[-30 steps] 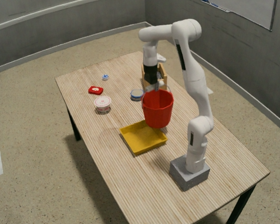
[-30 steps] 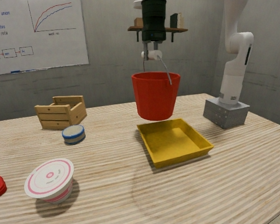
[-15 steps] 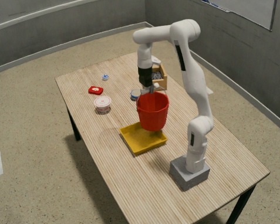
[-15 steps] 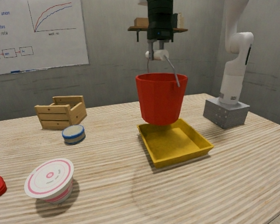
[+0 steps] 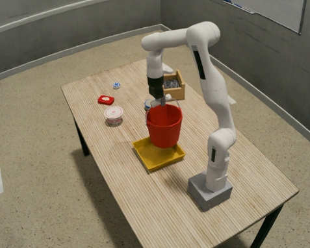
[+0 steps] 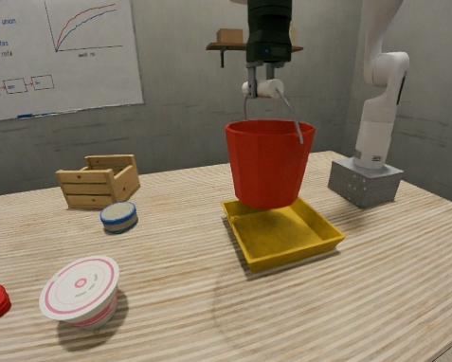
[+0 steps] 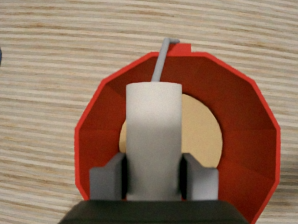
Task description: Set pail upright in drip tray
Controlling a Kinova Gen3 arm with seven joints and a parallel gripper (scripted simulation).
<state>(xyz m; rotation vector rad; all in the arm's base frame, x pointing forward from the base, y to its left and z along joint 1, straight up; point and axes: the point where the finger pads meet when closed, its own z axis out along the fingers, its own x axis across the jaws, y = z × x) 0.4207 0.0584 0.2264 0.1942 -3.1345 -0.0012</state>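
Right now the red pail is 100 mm below my hand and 10 mm behind it. From my hand the other things lie so: yellow drip tray 310 mm below, 40 mm to the left, 30 mm behind; blue-rimmed round tin 360 mm ahead, 310 mm below, 110 mm to the right; pail handle 30 mm below, 10 mm behind.
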